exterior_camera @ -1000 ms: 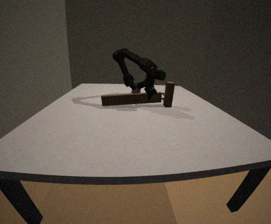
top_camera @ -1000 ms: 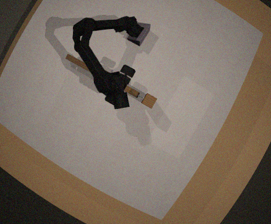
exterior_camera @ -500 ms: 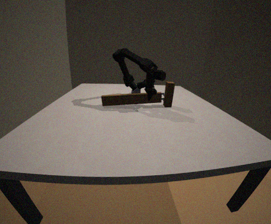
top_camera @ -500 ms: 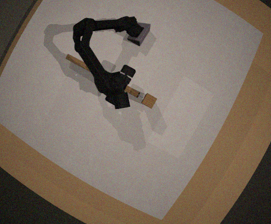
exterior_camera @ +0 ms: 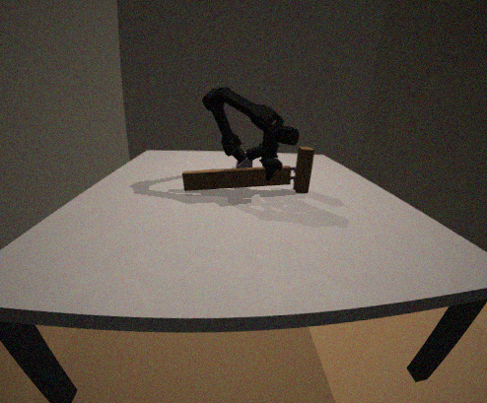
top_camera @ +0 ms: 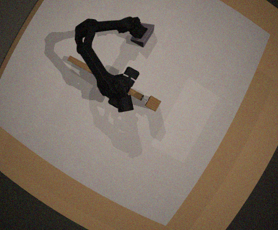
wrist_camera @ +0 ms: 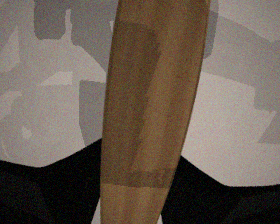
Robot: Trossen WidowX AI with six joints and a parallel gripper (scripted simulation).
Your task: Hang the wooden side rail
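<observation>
Right now my gripper tip is 14 cm to the right of the headboard post, 4 cm below it and 1 cm past it.
</observation>
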